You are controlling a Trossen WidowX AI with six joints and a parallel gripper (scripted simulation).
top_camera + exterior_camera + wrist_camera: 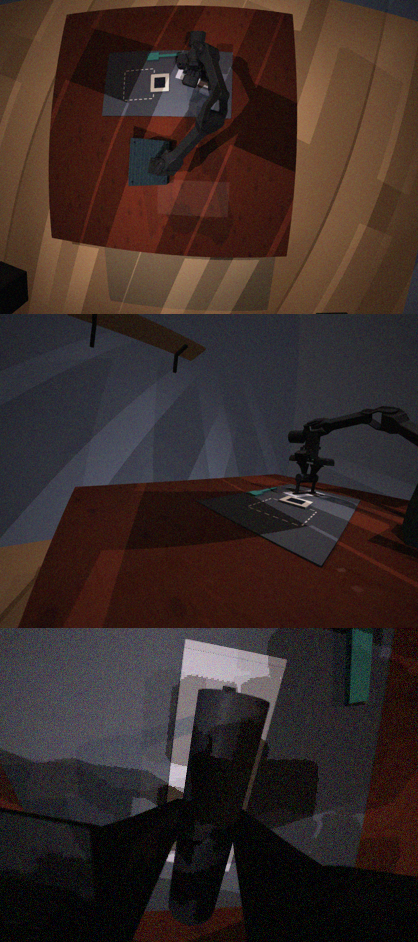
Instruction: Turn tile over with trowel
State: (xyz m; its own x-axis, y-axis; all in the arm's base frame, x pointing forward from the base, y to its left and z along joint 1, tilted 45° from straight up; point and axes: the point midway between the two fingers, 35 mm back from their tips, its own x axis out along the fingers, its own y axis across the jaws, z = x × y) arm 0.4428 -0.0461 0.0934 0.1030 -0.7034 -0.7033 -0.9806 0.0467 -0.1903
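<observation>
The trowel is 3 cm below my gripper tip and 2 cm to the left of it. From my gripper tip the other things lie so: teal flat tool (19 cm to the left, 9 cm ahead, 6 cm below); then white tile (18 cm to the left, 6 cm below, 6 cm behind); then grey mat (15 cm to the left, 8 cm below, 5 cm behind).
</observation>
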